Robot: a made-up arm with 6 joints.
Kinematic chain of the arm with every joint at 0, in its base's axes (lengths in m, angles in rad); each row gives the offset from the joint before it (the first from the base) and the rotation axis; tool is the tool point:
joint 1: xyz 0 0 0.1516 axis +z
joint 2: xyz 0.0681 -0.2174 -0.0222 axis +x
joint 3: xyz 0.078 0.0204 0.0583 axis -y
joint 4: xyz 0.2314 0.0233 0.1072 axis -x
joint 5: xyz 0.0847 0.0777 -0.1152 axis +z
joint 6: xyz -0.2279 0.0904 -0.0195 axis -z
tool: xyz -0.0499 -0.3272 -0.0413
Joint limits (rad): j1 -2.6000..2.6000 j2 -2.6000..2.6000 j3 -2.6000..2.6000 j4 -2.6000..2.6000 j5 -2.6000..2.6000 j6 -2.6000..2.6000
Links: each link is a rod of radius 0.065 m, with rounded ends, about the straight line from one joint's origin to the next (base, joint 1, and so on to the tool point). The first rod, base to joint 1, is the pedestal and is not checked.
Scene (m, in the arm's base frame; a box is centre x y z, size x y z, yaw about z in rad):
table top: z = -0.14
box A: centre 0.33 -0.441 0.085 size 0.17 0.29 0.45 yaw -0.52
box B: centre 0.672 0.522 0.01 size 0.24 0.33 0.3 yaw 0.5
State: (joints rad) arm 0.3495 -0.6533 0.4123 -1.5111 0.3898 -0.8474
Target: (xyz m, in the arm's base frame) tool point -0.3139 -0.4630 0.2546
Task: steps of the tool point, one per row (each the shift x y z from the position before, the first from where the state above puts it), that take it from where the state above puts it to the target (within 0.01 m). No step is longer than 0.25 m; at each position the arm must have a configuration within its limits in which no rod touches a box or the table.
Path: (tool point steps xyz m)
1: 0.0245 -0.1232 0.0764
2: -0.0271 -0.1130 0.0712
3: -0.0655 -0.0788 0.0600
4: -0.0788 -0.0314 0.0430
5: -0.0639 0.0122 0.0213
6: -0.0283 0.0364 -0.0033
7: 0.0120 0.0321 -0.0292
8: -0.1154 -0.1856 0.0568
9: -0.1927 -0.1228 -0.0068
10: -0.2244 -0.0131 -0.0456
11: -0.0418 -0.0171 -0.0287
12: 0.0083 -0.0483 -0.0645
13: 0.0650 -0.0536 -0.0696

